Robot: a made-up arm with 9 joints. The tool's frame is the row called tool.
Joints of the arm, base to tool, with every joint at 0 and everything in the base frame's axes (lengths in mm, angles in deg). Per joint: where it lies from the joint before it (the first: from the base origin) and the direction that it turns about. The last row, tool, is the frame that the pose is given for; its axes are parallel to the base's.
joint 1: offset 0 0 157.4 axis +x
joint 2: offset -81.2 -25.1 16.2 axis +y
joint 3: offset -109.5 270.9 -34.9 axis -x
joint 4: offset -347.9 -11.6 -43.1 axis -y
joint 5: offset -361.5 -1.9 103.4 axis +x
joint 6: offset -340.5 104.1 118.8 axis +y
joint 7: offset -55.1 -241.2 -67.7 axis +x
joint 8: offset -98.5 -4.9 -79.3 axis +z
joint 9: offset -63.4 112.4 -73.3 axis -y
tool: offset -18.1 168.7 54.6
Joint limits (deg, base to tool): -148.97..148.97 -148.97..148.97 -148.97..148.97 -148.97..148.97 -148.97..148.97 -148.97..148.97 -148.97..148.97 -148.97..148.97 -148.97..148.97
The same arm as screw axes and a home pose.
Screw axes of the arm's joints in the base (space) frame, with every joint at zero. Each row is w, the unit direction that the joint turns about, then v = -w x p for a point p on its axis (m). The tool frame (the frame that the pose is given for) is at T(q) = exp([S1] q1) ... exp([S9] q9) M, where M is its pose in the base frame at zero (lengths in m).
S1 = (1, 0, 0, 0.0000, 0.1574, 0.0000)
S2 = (0, 1, 0, -0.1736, 0.0000, -0.0812)
S3 = (-1, 0, 0, 0.0000, -0.1387, 0.2458)
S4 = (0, -1, 0, 0.0956, 0.0000, 0.5386)
S5 = (1, 0, 0, 0.0000, 0.1990, -0.2323)
S6 = (0, 1, 0, -0.3178, 0.0000, -1.2406)
S7 = (1, 0, 0, 0.0000, 0.2501, -0.0952)
S8 = (0, 0, 1, 0.0903, 1.3942, 0.0000)
S9 = (0, -1, 0, 0.0975, 0.0000, 1.4576)
M: xyz -1.4757 0.3714 0.1521 (m) rpy 0.00 0.00 0.00 (deg, as in URDF)
Joint limits (deg, base to tool): -148.97..148.97 -148.97..148.97 -148.97..148.97 -148.97..148.97 -148.97..148.97 -148.97..148.97 -148.97..148.97 -148.97..148.97 -148.97..148.97

